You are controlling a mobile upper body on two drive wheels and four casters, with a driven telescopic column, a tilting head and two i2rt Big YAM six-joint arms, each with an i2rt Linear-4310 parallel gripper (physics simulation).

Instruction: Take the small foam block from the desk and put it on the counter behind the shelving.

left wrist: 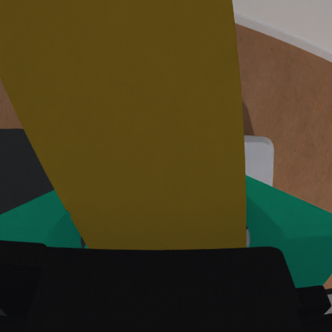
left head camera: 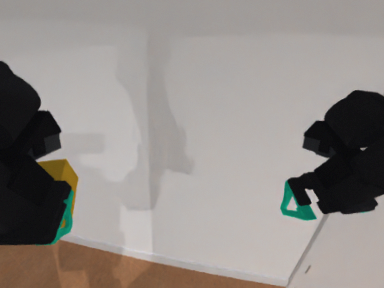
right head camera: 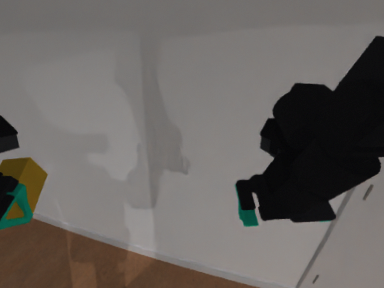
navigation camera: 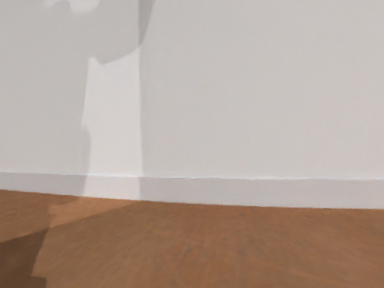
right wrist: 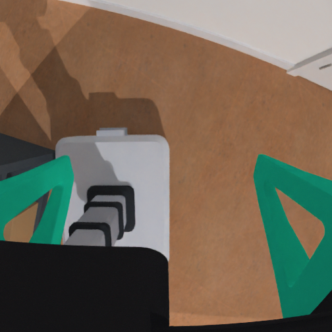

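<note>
The yellow foam block is between the green fingers of my left gripper. In the left wrist view it fills much of the picture, and it hides the space between the fingertips. My left gripper is shut on it and holds it up at the left of both head views. My right gripper is open, with its green fingers wide apart and no object between them; it is at the right of both head views. The desk and the counter do not show in these views.
A pale wall with a skirting board stands ahead. Brown floor lies before it. Part of a dark structure shows at the left of both wrist views. The robot's white base shows below.
</note>
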